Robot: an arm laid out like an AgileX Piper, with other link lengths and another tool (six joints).
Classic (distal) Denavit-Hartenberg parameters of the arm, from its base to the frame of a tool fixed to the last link. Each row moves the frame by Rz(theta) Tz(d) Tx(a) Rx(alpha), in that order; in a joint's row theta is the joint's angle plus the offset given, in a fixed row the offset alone. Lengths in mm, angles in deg.
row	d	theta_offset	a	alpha
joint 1	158.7	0.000	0.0	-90.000
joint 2	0.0	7.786	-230.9	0.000
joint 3	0.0	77.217	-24.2	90.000
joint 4	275.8	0.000	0.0	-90.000
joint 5	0.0	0.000	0.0	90.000
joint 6	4.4	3.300	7.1	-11.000
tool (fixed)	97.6	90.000	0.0	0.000
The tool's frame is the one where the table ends.
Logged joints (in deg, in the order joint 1, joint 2, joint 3, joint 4, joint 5, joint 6), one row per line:
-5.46, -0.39, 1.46, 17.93, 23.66, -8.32
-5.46, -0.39, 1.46, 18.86, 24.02, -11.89
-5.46, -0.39, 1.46, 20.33, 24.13, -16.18
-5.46, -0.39, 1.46, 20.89, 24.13, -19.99
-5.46, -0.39, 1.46, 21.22, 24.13, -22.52
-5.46, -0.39, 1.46, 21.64, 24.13, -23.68
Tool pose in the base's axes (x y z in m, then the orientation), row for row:
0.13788, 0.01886, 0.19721, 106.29, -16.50, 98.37
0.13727, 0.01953, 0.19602, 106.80, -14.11, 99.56
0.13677, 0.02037, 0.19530, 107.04, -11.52, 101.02
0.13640, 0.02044, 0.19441, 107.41, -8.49, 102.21
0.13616, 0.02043, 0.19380, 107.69, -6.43, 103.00
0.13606, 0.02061, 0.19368, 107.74, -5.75, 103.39
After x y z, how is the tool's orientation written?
As angles about the fixed x, y, z axes (roll, pitch, yaw), in degrees.
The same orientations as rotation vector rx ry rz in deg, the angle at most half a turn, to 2 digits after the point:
88.58, 82.55, 79.70
86.46, 85.05, 78.14
83.80, 87.52, 76.71
80.97, 89.88, 74.68
79.04, 91.40, 73.26
78.28, 91.97, 72.90

